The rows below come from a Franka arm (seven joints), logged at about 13 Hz.
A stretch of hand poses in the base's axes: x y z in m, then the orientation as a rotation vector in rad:
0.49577 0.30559 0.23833 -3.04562 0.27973 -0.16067
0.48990 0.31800 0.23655 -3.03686 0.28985 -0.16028
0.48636 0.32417 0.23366 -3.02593 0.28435 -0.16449
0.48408 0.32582 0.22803 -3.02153 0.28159 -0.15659
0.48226 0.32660 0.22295 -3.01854 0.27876 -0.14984
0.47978 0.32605 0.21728 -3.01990 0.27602 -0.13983
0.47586 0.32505 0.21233 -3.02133 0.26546 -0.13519
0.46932 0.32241 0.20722 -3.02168 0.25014 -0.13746
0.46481 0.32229 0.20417 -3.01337 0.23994 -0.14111
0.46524 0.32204 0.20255 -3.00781 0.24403 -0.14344
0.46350 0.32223 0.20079 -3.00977 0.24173 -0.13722
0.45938 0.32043 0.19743 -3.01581 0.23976 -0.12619
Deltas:
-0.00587 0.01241 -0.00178 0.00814 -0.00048 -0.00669
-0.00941 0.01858 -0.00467 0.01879 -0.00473 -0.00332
-0.01169 0.02023 -0.01030 0.02418 -0.00025 -0.00133
-0.01351 0.02101 -0.01538 0.02803 0.00367 0.00070
-0.01599 0.02046 -0.02105 0.02789 0.01024 0.00280
-0.01991 0.01946 -0.02600 0.02751 0.01308 0.00989
-0.02645 0.01682 -0.03111 0.02766 0.01113 0.01992
-0.03096 0.01670 -0.03416 0.03595 0.00743 0.02652
-0.03053 0.01645 -0.03578 0.04104 0.00538 0.02374
-0.03227 0.01664 -0.03754 0.03985 0.00960 0.02544
-0.03639 0.01484 -0.04090 0.03508 0.01744 0.02707

